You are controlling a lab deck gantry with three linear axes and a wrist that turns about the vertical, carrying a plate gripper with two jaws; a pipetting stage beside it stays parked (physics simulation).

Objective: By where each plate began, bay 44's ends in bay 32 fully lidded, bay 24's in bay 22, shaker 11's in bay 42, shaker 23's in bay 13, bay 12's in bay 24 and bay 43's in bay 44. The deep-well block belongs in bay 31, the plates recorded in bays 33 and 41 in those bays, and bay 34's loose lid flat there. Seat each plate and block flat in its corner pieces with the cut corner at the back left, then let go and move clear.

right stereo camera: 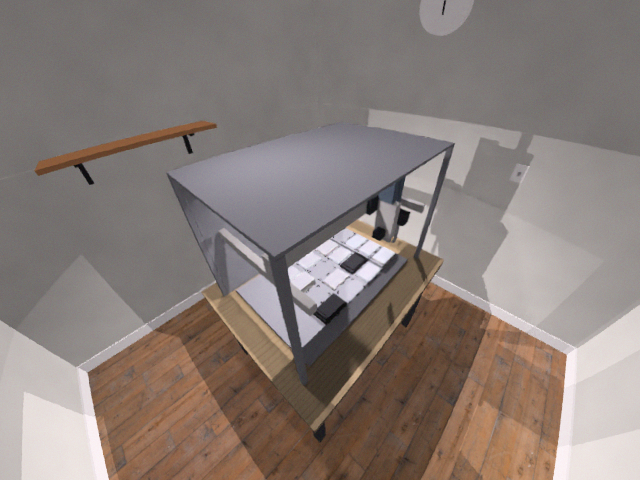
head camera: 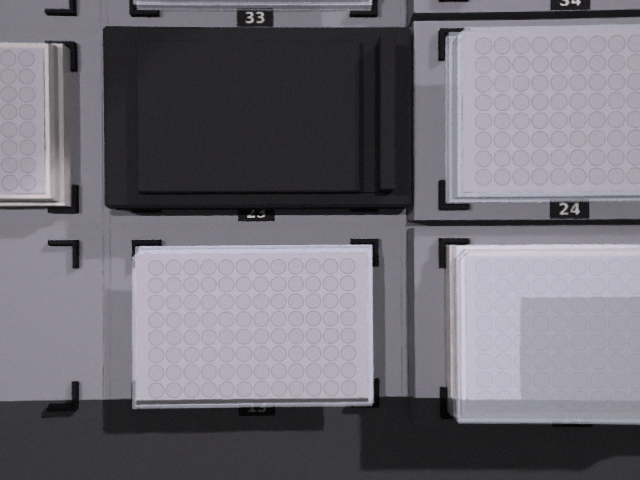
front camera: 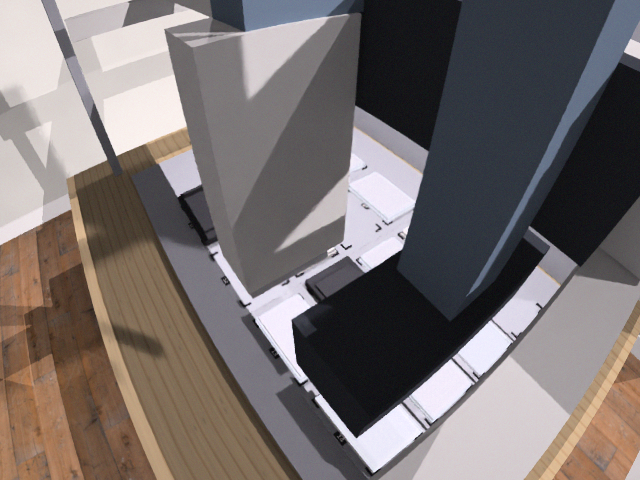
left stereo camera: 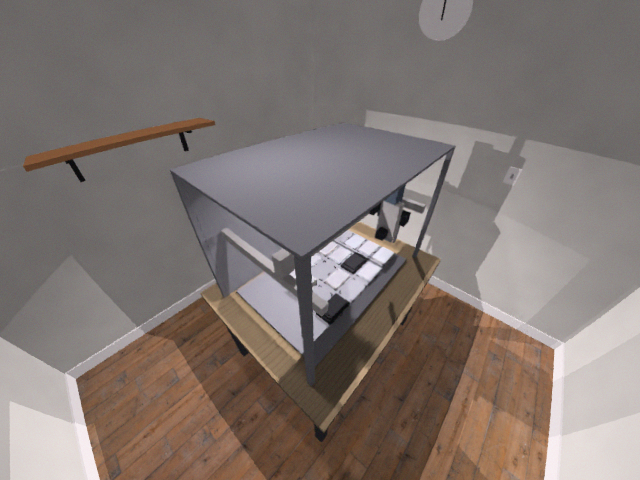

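Where they show: robot's base, origin of the base link: (right stereo camera: 328,322) (front camera: 182,207) (left stereo camera: 332,322).
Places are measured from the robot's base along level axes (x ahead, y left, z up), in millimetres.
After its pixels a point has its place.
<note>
A plate at bay 14 (head camera: 454,330) {x 493, y 44, z 27 mm} has a clear lid (head camera: 568,268) {x 546, y 74, z 31 mm} over it, its seating not certain. My gripper (left stereo camera: 393,225) (right stereo camera: 391,225) hangs high above the front right of the deck, jaws apart and empty; in the front view its black body hides them. A white plate lies in bay 13 (head camera: 253,330) {x 392, y 42, z 14 mm} (front camera: 284,330) {x 375, y 28, z 14 mm}. Another sits in bay 24 (head camera: 547,113) {x 537, y 149, z 29 mm}. Shaker 23 (head camera: 248,113) {x 392, y 152, z 24 mm} (front camera: 336,279) {x 350, y 147, z 24 mm} is bare. Part of a beige-edged plate shows in bay 22 (head camera: 23,124) {x 276, y 148, z 14 mm}; bay 12 (head camera: 36,320) {x 272, y 45, z 0 mm} is empty. A thicker pale block (right stereo camera: 301,280) {x 70, y 260, z 42 mm} stands at the left; its bay is unclear.
The parked grey pipetting stage (front camera: 279,155) hides the deck's middle in the front view. Dark shaker 11 (front camera: 199,214) {x 70, y 19, z 24 mm} (left stereo camera: 332,308) {x 48, y 40, z 24 mm} (right stereo camera: 329,308) {x 50, y 40, z 24 mm} stands front left. Hood pillars (left stereo camera: 306,320) {x -269, y -114, z 480 mm} (right stereo camera: 289,315) {x -266, y -116, z 498 mm} bound the bench. A plate edge shows at bay 33 (head camera: 253,5) {x 392, y 214, z 6 mm}.
</note>
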